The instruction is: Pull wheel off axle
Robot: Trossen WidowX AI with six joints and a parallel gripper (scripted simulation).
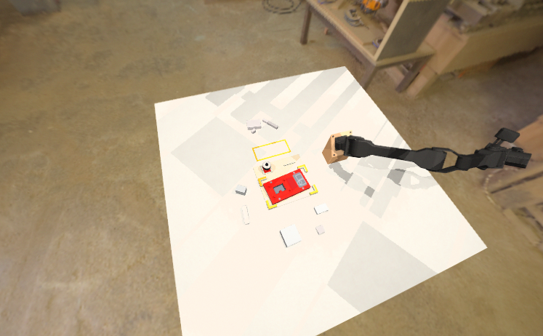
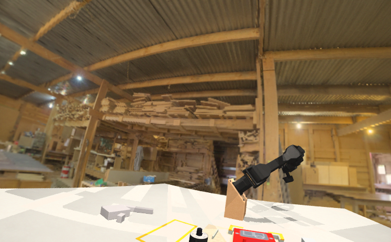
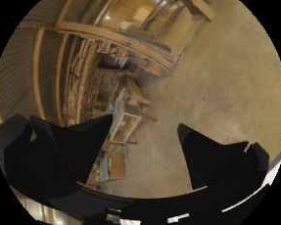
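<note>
The black wheel lies 1020 mm ahead of my gripper tip, 260 mm to the right of it and 150 mm below it. From my gripper tip the other things lie so: thin grey bar (1170 mm ahead, 180 mm below, 70 mm to the right); then grey block (1160 mm ahead, 180 mm to the right, 170 mm below).
</note>
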